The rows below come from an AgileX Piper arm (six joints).
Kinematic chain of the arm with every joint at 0, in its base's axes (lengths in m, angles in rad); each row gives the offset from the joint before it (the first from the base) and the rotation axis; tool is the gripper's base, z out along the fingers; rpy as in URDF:
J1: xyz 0 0 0.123 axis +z
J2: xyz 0 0 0 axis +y
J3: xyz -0.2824 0 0.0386 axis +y
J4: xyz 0.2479 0 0.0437 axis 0.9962 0 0.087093
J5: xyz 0 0 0 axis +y
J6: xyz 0.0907 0 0.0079 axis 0.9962 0 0.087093
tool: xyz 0 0 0 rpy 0 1.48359 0
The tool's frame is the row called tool.
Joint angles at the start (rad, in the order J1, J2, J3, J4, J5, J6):
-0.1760 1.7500 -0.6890 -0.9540 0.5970 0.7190
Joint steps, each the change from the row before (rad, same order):
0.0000 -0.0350 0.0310 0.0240 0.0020 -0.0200
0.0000 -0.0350 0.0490 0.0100 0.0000 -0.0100
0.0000 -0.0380 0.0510 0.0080 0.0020 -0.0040
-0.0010 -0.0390 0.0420 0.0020 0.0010 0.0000
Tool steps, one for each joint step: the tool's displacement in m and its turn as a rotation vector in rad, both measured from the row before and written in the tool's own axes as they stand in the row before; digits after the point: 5 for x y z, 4 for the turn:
0.00865 -0.00058 -0.00481 -0.0085 0.0068 0.0017
0.01354 0.00085 -0.00267 -0.0060 0.0160 -0.0080
0.01431 0.00079 -0.00264 -0.0038 0.0159 -0.0032
0.01161 -0.00028 -0.00314 -0.0005 0.0046 0.0012

